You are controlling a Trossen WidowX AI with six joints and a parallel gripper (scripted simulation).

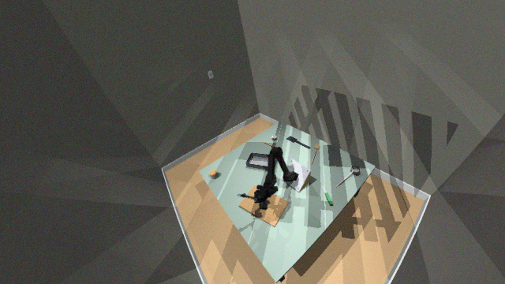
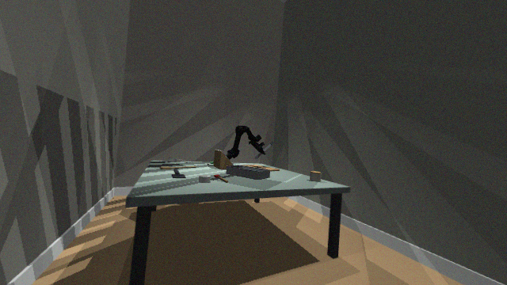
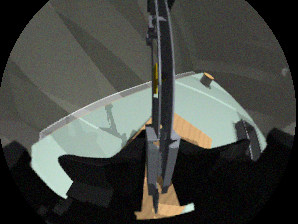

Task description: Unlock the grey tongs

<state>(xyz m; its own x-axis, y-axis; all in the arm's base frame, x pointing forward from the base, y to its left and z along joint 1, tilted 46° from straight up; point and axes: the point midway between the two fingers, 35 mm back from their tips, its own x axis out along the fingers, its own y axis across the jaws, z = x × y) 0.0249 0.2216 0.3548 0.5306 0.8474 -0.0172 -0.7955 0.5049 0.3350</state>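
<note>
Right now my gripper tip is 140 mm above the wooden board, 70 mm to the left of it and 10 mm short of it. Also, from my gripper tip: black spatula 900 mm to the right, 270 mm ahead, 150 mm below; then green-handled tool 480 mm to the right, 340 mm behind, 140 mm below; then roasting tin 410 mm to the right, 360 mm ahead, 120 mm below.
</note>
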